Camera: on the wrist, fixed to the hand. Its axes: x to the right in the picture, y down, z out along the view.
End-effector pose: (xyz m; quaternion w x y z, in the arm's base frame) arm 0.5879 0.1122 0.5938 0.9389 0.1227 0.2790 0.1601
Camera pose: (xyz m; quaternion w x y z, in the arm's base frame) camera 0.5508 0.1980 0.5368 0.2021 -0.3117 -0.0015 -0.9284
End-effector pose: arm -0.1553 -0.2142 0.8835 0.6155 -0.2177 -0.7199 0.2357
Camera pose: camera -0.0796 -0.1356 0.8752 0.1345 0.7053 -0.3062 -0.6250
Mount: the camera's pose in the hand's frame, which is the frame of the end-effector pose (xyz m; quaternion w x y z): 0.0298 0.0692 -0.0794 0.0024 -0.0587 -0.1218 -0.9908
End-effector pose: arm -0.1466 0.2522 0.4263 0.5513 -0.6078 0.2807 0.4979
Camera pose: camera -0.1744 0.1668 0.3638 0.4931 -0.2513 -0.6979 -0.4545
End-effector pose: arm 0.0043 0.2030 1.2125 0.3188 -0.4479 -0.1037 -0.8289
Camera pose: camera -0.0182 0.1001 1.1829 0.8594 0.0180 0.4342 0.2694
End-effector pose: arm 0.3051 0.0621 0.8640 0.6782 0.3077 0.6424 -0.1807
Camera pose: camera 0.2923 0.1697 0.8487 0.0811 0.6976 -0.2344 0.6722
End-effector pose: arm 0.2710 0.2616 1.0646 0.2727 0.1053 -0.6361 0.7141
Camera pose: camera 0.2257 0.3430 1.0071 0.6369 0.7015 0.0277 -0.3186
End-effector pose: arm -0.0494 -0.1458 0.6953 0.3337 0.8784 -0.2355 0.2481
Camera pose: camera -0.0888 -0.1435 0.7974 0.2695 0.2461 0.8146 -0.4509
